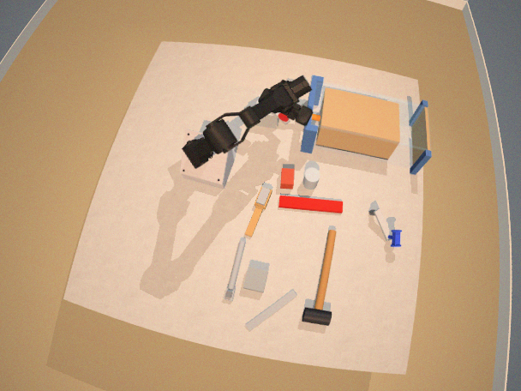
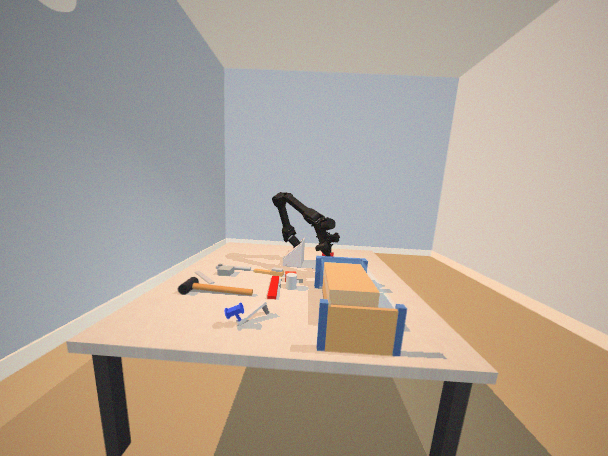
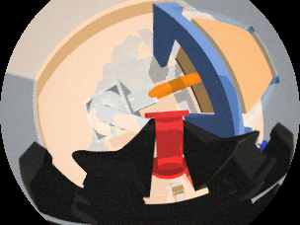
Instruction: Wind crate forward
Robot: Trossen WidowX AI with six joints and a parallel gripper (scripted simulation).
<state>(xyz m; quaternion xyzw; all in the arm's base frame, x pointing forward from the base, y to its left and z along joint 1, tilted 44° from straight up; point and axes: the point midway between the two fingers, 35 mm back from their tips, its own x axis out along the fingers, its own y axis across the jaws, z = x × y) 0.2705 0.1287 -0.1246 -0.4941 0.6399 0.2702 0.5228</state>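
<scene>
My gripper tip is 8 cm short of the blue frame, 4 cm to the right of it and 2 cm above it. Also, from my gripper tip: winch: 10 cm below, 10 cm behind, 4 cm to the left; red knob: 2 cm to the right, 1 cm behind; red bar: 30 cm to the right, 12 cm below, 12 cm ahead.
</scene>
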